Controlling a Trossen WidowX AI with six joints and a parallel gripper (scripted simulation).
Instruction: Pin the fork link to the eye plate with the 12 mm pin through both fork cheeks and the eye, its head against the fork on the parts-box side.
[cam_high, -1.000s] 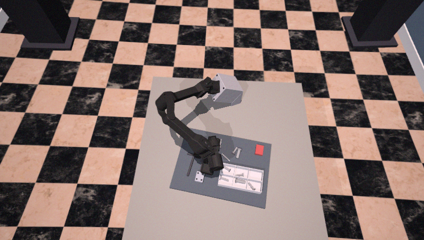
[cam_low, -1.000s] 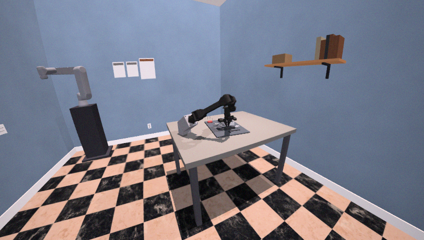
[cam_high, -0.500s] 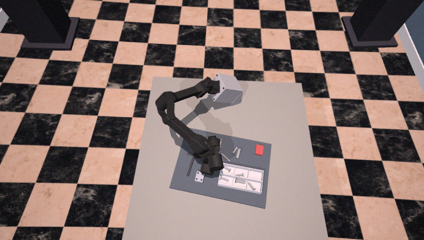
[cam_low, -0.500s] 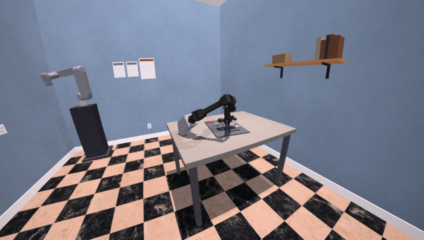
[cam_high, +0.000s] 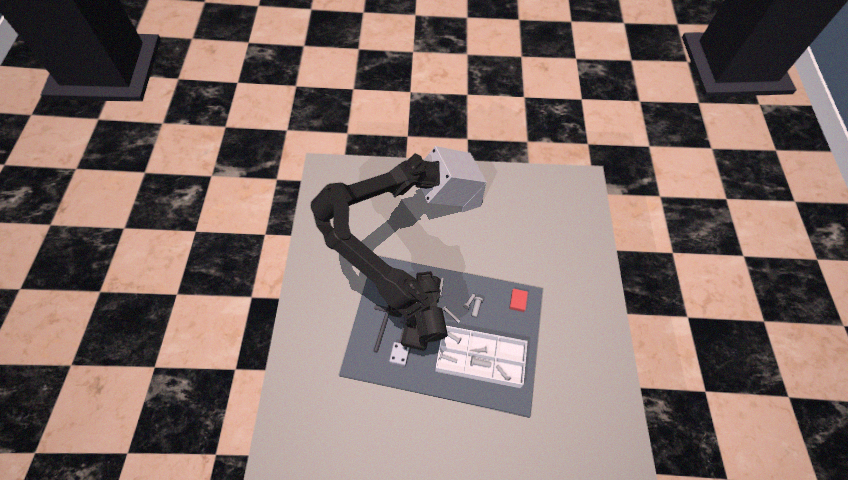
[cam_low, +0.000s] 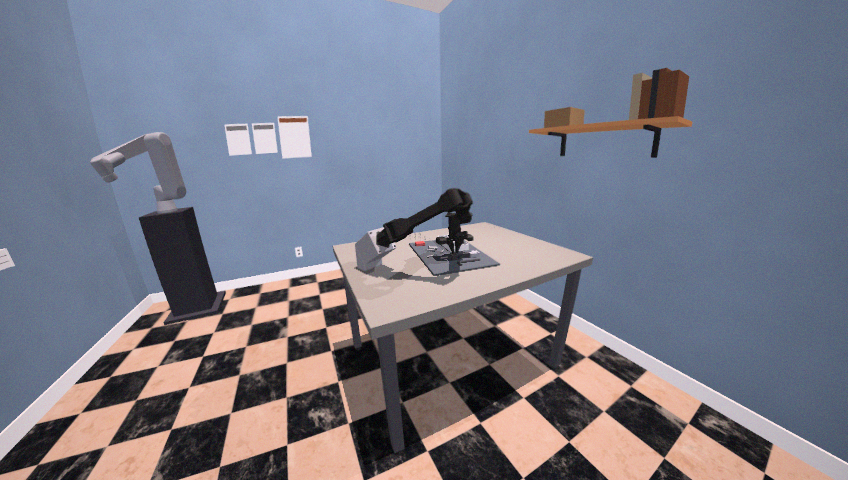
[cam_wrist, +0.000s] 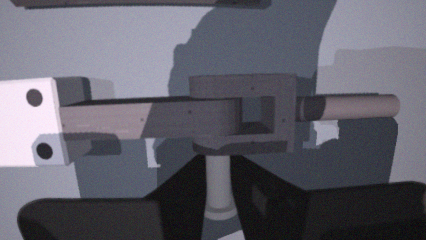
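Now: hand 1 cm short of the eye plate, 3 cm to the left of it and 3 cm above it. The rest, counted from my hand: dark fork link (3 cm behind, 2 cm to the right, 3 cm below); then pin (2 cm behind, 9 cm to the left, 4 cm below); then dark mat (2 cm ahead, 7 cm to the left, 5 cm below).
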